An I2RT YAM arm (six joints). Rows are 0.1 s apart.
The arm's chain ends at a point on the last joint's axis. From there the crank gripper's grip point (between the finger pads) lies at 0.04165 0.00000 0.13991 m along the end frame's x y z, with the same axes.
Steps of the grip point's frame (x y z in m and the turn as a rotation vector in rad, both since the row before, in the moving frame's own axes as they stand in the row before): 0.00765, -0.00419, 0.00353, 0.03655, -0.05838, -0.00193; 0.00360, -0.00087, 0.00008, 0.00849, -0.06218, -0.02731; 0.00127, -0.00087, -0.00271, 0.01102, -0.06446, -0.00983; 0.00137, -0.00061, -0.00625, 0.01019, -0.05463, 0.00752; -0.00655, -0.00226, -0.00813, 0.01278, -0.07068, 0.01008
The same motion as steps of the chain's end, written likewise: 0.01589, 0.00104, 0.00143, 0.03655, -0.05838, -0.00193; 0.01241, 0.00135, -0.00223, 0.00849, -0.06218, -0.02731; 0.01038, 0.00105, -0.00509, 0.01102, -0.06446, -0.00983; 0.00907, 0.00054, -0.00831, 0.01019, -0.05463, 0.00752; 0.00343, -0.00082, -0.01071, 0.01278, -0.07068, 0.01008
